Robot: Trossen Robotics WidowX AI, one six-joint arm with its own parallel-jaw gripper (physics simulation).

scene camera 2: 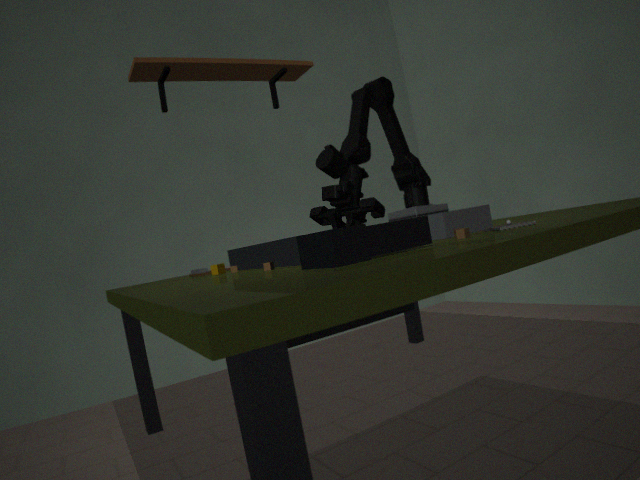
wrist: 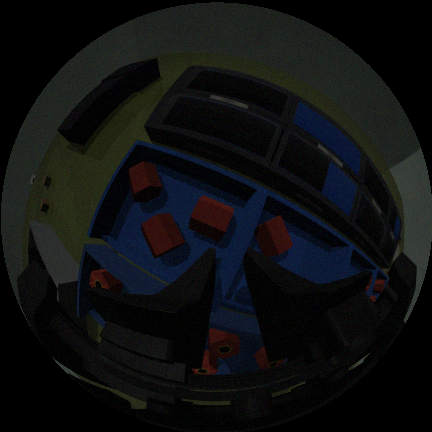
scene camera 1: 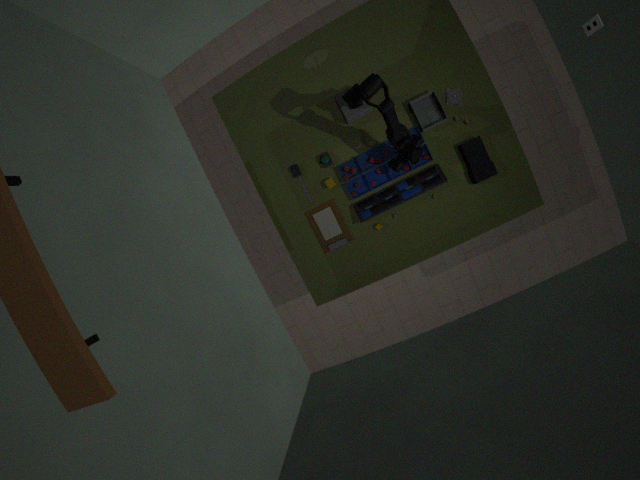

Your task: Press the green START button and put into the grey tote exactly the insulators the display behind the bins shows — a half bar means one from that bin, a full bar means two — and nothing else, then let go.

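Frame: origin at the arm's base, x down, y ahead, z right, level; metres.
Seen in the pictures: gripper, fingertip midpoint: (wrist: 229, 253) (scene camera 1: 409, 160); arm's base at its link origin: (scene camera 2: 418, 207) (scene camera 1: 354, 101).
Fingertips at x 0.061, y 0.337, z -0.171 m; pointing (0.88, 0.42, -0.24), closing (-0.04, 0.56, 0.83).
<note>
Pixels of each thing's top centre, then the offset from my fingertips to it. "spot": a spot on its surface instead.
- red insulator at its top centre: (wrist: 279, 234) dy +0.029, dx -0.006, dz +0.022 m
- green START button at its top centre: (scene camera 1: 324, 159) dy -0.127, dx -0.018, dz +0.388 m
- grey tote at its top centre: (scene camera 2: 445, 212) (scene camera 1: 428, 110) dy -0.200, dx -0.031, dz -0.149 m
- black box at its top centre: (scene camera 2: 363, 224) (wrist: 99, 86) (scene camera 1: 479, 159) dy +0.086, dx -0.033, dz -0.314 m
- wooden-framed board at a spot on its surface: (scene camera 1: 314, 224) spot: dy +0.168, dx +0.017, dz +0.541 m
- dark-headed tool at a spot on its surface: (scene camera 1: 294, 170) spot: dy -0.127, dx +0.003, dz +0.555 m
My gripper (scene camera 1: 405, 160) (scene camera 2: 346, 225) (wrist: 229, 253) points down low in the blue bins (scene camera 1: 361, 192) (wrist: 252, 215), near a divider. Its fingertips stand a little apart, and no red shows between them. In the wrist view, a red insulator (wrist: 274, 236) lies beyond the right finger, and three insulators (wrist: 162, 234) (wrist: 212, 216) (wrist: 145, 181) lie in the bin at left. The fingers hide part of the bins. The display (scene camera 1: 412, 192) (wrist: 340, 187) shows blue bars among dark cells. The green START button (scene camera 1: 324, 158) is left of the bins. No insulator shows in the grey tote (scene camera 1: 440, 105).
A black box (scene camera 1: 477, 160) (scene camera 2: 367, 242) (wrist: 110, 102) stands right of the bins. A wooden-framed board (scene camera 1: 314, 224), a yellow cube (scene camera 1: 329, 182) and a dark-headed tool (scene camera 1: 294, 170) lie left of them. Another yellow cube (scene camera 1: 378, 226) (scene camera 2: 217, 269) lies behind the display. Small blocks lie near the tote.
</note>
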